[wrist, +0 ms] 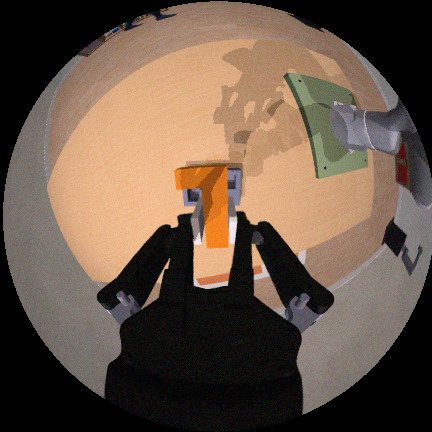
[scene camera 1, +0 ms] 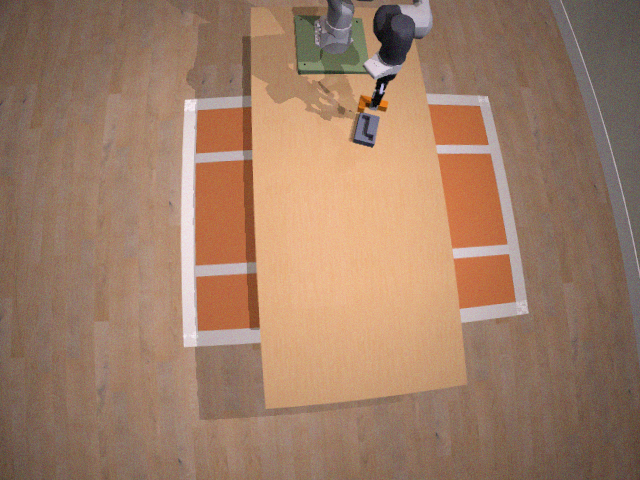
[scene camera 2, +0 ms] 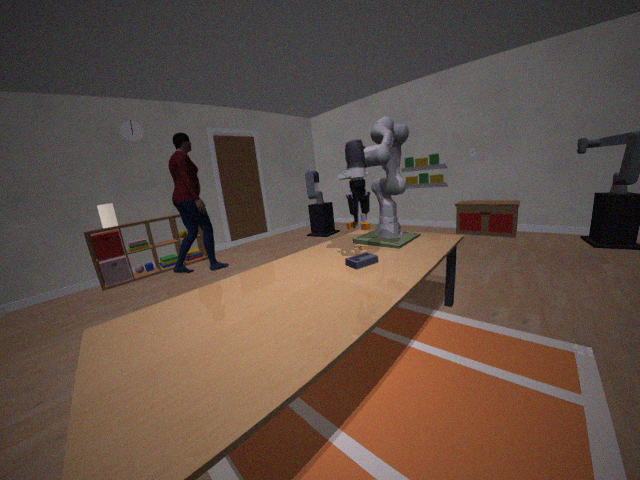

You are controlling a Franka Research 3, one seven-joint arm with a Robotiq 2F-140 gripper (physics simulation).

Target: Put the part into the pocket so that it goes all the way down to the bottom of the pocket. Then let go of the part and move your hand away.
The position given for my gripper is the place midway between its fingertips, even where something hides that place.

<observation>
My gripper (scene camera 2: 361, 228) holds an orange L-shaped part (wrist: 212, 179); nothing else touches it. I also see a pocket block (wrist: 233, 173).
My gripper is seen too in the wrist view (wrist: 215, 206).
</observation>
